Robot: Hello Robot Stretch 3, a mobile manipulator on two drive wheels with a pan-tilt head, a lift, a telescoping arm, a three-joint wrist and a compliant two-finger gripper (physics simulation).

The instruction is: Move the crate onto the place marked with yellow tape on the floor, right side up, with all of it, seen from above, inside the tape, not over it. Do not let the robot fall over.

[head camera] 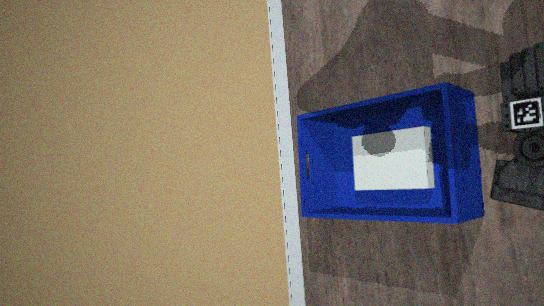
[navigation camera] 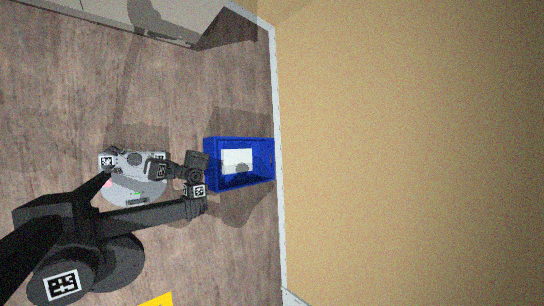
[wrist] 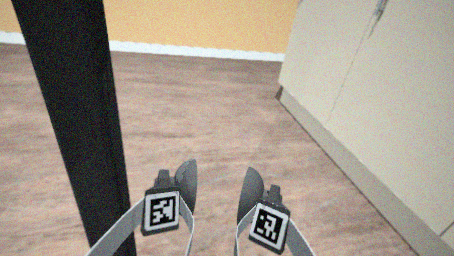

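Where they show: gripper, fingertip midpoint: (navigation camera: 103,158); robot's base, link origin: (navigation camera: 134,158).
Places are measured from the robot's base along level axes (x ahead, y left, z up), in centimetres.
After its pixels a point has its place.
Note:
The blue crate (head camera: 467,160) @(x -3.5, y -46.9, z 11.5 cm) (navigation camera: 262,155) @(x -1.9, y -105.2, z 6.8 cm) stands upright on the floor, open side up, with a white block (head camera: 392,170) @(x -1.7, y -74.9, z 7.1 cm) (navigation camera: 235,157) @(x -2.3, y -73.2, z 7.2 cm) inside. Its far short end, which has a slot, is close against the wall's white baseboard. The robot's dark wrist joints are close to its other short end in the navigation view. A corner of yellow tape (navigation camera: 162,300) @(x -109.1, y -4.7, z 0.1 cm) shows at the bottom edge of the navigation view, apart from the crate. My gripper (wrist: 218,182) @(x 3.3, y 8.6, z 58.8 cm) is open and empty, with bare floor behind its fingertips. The crate does not show in the wrist view.
The tan wall (head camera: 140,150) @(x -11.6, y -132.8, z 75.5 cm) (navigation camera: 410,150) @(x 3.2, y -132.0, z 126.5 cm) runs along the crate's far end. A pale cabinet (navigation camera: 100,7) @(x 77.9, y 18.3, z 22.4 cm) (wrist: 380,110) stands at the upper left of the navigation view and at the right of the wrist view. The black mast (wrist: 75,110) rises at the left of the wrist view.

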